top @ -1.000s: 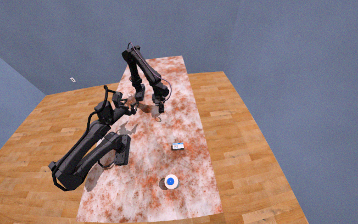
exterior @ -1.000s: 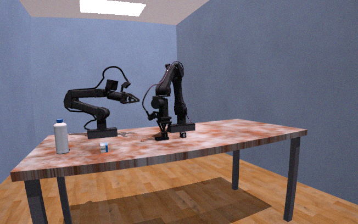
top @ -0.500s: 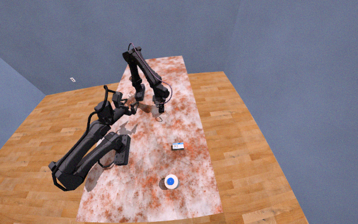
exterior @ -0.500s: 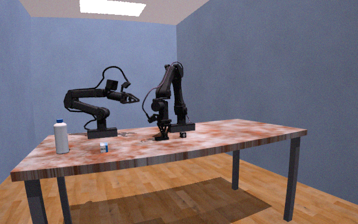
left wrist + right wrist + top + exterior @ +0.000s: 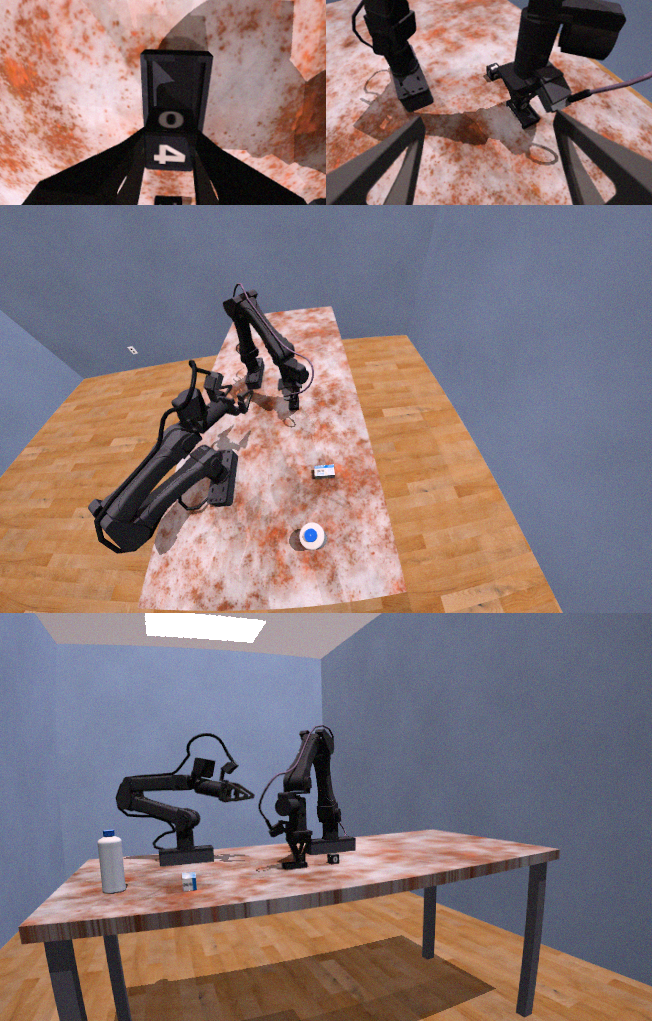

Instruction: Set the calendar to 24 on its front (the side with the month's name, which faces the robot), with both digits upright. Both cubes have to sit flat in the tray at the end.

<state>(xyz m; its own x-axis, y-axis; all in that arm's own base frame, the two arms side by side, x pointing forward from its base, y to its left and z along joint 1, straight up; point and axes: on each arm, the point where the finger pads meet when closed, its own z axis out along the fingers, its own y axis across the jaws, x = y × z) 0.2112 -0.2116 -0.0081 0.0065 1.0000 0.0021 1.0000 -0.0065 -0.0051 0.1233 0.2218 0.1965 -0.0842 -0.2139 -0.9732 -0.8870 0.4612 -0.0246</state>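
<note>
Now: the black tray 2 cm to the right of my left hand and 2 cm below it. Also, from my left hand: white box: 35 cm to the right, 14 cm ahead, 2 cm below; white bottle: 57 cm to the right, 12 cm ahead, 5 cm above.
</note>
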